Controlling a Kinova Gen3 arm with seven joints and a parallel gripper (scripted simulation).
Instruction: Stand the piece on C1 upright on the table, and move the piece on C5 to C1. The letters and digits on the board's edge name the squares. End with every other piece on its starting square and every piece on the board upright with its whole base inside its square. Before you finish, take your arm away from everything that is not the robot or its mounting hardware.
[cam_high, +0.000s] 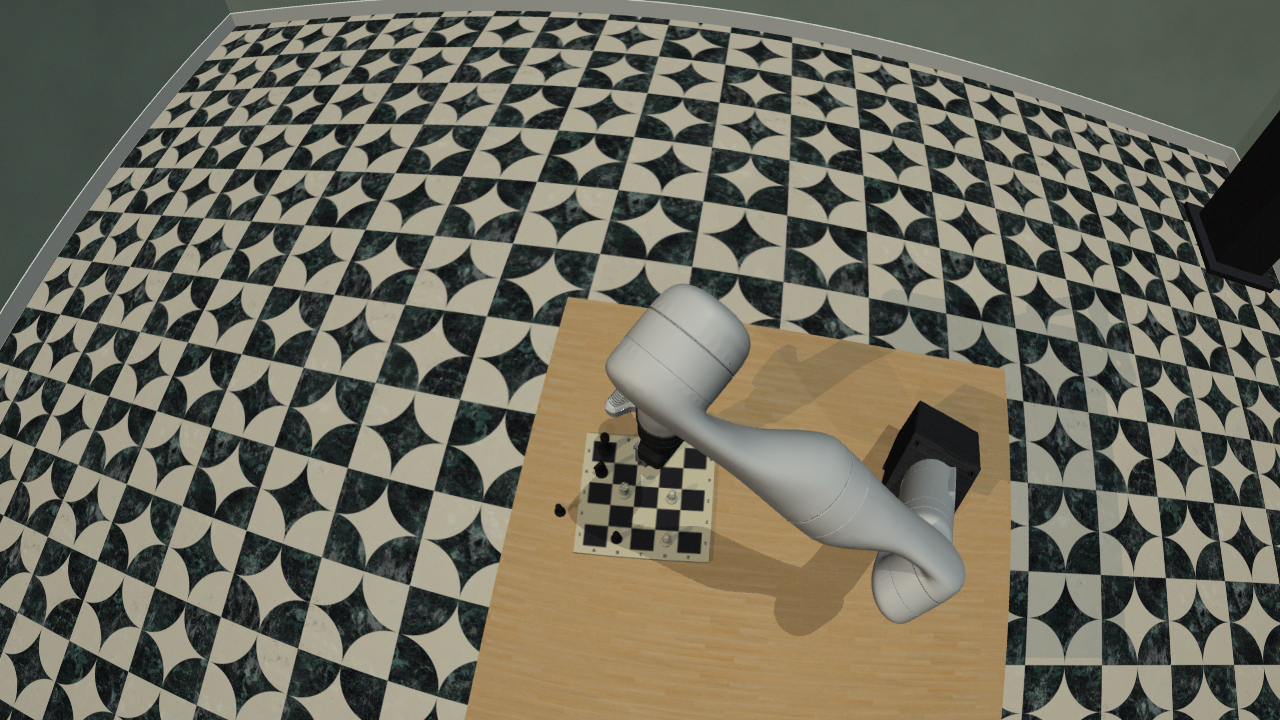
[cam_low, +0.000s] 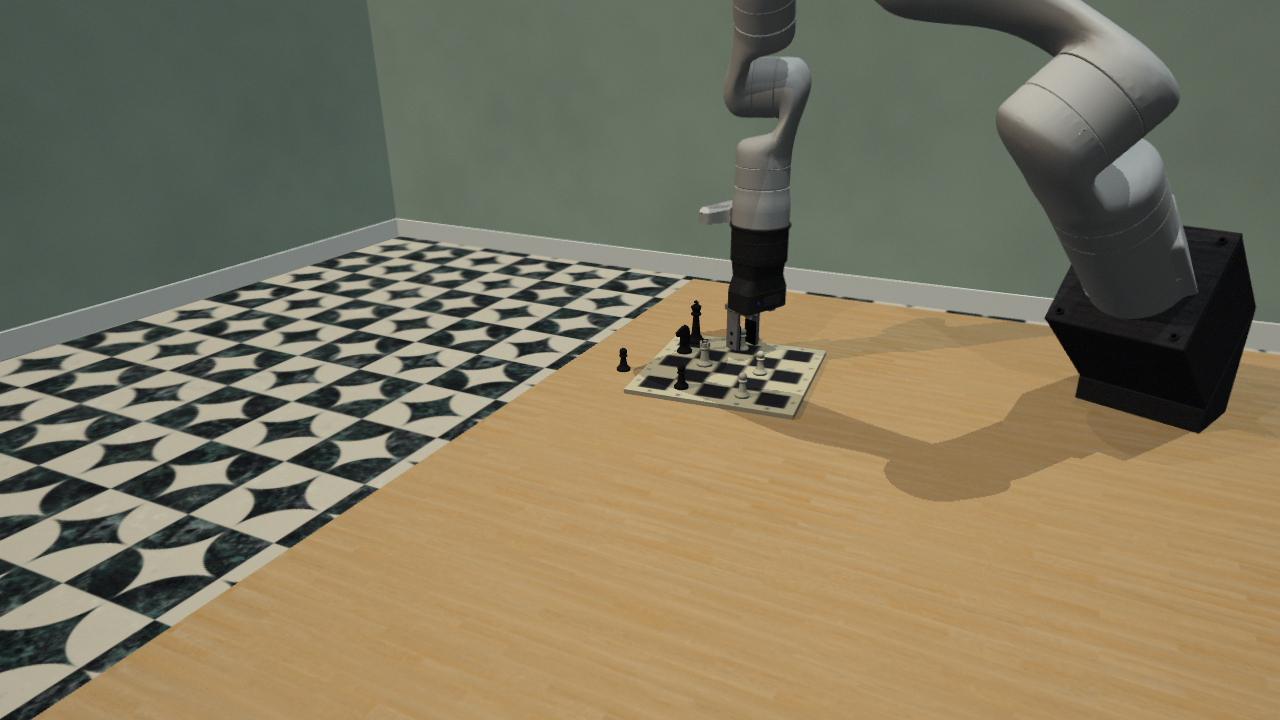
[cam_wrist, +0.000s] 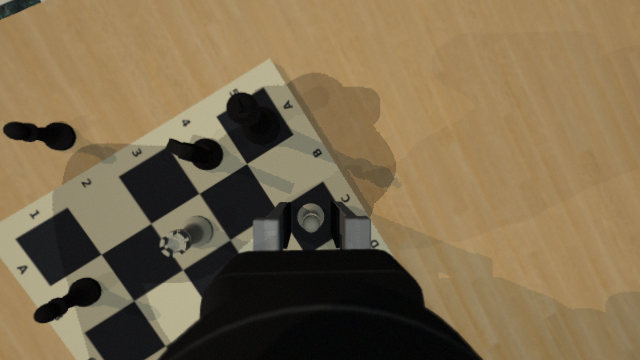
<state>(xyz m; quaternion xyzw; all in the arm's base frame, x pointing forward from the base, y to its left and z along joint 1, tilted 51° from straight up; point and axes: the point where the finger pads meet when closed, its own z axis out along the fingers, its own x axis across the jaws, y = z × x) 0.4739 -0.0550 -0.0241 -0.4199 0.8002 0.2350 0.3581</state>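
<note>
Right now my hand is 7 cm short of the black king and 1 cm below it. Also, from my hand: black knight: 7 cm ahead, 5 cm to the left, 1 cm below; then chessboard: 1 cm behind, 7 cm to the left, 3 cm below.
</note>
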